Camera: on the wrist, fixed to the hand. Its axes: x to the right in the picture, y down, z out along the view.
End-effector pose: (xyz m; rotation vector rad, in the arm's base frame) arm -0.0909 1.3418 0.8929 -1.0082 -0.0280 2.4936
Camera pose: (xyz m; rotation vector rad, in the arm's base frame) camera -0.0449 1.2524 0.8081 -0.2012 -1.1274 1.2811
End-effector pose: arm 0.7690 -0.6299 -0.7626 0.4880 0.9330 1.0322
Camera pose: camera 0.6389 -0.6111 -0.7586 -0.3587 0.3277 -0.2150
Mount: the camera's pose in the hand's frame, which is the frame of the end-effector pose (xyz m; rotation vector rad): -0.0104 0.0776 -0.1057 -0.5013 -0.5153 -1.4384
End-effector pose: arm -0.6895 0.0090 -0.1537 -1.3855 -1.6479 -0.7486
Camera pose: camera -0.5902 -0.0697 -0.1183 0.3472 2.3790 1.4039
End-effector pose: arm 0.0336 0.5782 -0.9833 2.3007 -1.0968 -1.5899
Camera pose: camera 0.0848 0.4989 -0.8917 -1.7494 -0.9539 1.8644
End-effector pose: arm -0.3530 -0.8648 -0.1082 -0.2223 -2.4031 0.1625
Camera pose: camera -0.2658 -0.7852 -0.0503 1.4421 -2.4207 -1.1344
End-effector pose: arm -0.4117 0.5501 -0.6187 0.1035 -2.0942 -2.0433
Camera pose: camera -0.3727 0.4513 -0.5411 -0.7127 0.8111 1.7146
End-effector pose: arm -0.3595 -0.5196 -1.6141 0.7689 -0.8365 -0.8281
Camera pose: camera -0.2493 -0.4490 -1.6008 0.6289 -0.3487 -2.4831
